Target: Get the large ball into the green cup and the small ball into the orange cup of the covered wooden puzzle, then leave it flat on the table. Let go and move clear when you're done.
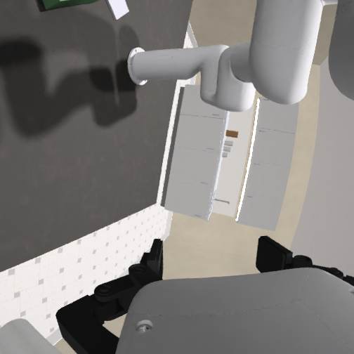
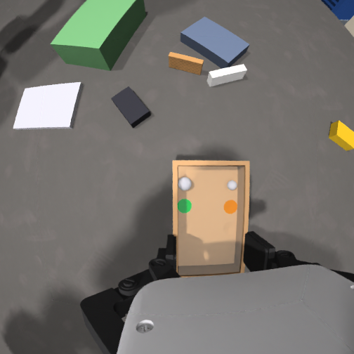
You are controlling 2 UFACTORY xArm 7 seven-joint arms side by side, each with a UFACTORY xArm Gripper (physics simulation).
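Observation:
The wooden puzzle (image 2: 207, 250), a shallow tray, is between the fingers of my right gripper (image 2: 210, 248), which is shut on its side walls near the close end. Its shadow on the table suggests it is held above the surface. The large ball (image 2: 184, 183) lies near the left wall at the far end, just beyond the green cup (image 2: 184, 206) and apart from it. The small ball (image 2: 232, 185) lies near the right wall, just beyond the orange cup (image 2: 230, 206) and apart from it. My left gripper (image 1: 211, 254) is open and empty, away from the puzzle.
On the dark table (image 2: 85, 175) beyond the puzzle lie a green block (image 2: 97, 30), a blue block (image 2: 214, 41), an orange piece (image 2: 185, 63), a white bar (image 2: 227, 75), a black block (image 2: 130, 106) and a white panel (image 2: 48, 106). A yellow block (image 2: 342, 135) lies at the right.

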